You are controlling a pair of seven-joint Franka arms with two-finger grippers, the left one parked.
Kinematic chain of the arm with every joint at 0, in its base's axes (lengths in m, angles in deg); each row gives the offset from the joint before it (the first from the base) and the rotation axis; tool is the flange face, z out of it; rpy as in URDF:
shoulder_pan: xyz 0 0 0.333 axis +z
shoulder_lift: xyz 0 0 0 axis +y
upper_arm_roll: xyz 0 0 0.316 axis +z
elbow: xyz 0.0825 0 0 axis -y
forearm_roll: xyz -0.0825 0 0.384 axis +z
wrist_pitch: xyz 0 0 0 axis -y
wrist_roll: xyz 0.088 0 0 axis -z
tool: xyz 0 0 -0.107 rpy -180 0 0
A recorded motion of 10 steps. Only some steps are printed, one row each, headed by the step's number.
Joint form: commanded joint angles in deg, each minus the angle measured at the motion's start. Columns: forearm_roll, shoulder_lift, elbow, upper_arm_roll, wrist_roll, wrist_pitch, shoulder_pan.
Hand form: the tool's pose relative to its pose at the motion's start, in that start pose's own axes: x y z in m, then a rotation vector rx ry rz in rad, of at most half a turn. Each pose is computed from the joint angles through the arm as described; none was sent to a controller.
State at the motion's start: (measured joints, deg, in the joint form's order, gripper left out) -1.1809 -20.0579 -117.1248 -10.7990 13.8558 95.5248 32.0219
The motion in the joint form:
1: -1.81 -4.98 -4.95 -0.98 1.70 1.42 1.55
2: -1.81 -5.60 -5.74 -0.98 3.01 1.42 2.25
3: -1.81 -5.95 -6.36 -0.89 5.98 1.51 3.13
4: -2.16 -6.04 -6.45 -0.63 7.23 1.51 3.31
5: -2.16 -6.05 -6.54 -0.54 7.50 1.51 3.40
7: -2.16 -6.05 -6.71 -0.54 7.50 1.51 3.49
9: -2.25 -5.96 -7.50 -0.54 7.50 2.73 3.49
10: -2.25 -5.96 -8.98 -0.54 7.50 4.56 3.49
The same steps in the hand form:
1: -0.0234 0.0067 0.0037 -0.0036 0.0240 0.0081
2: -0.0278 0.0026 0.0062 -0.0026 0.0201 0.0176
3: -0.0314 -0.0039 0.0091 -0.0032 0.0165 0.0519
4: -0.0326 -0.0066 0.0091 -0.0105 0.0192 0.0657
5: -0.0331 -0.0079 0.0098 -0.0116 0.0181 0.0674
7: -0.0335 -0.0086 0.0113 -0.0126 0.0153 0.0657
9: -0.0319 -0.0093 0.0166 -0.0122 0.0215 0.0647
10: -0.0308 -0.0102 0.0262 -0.0100 0.0272 0.0631

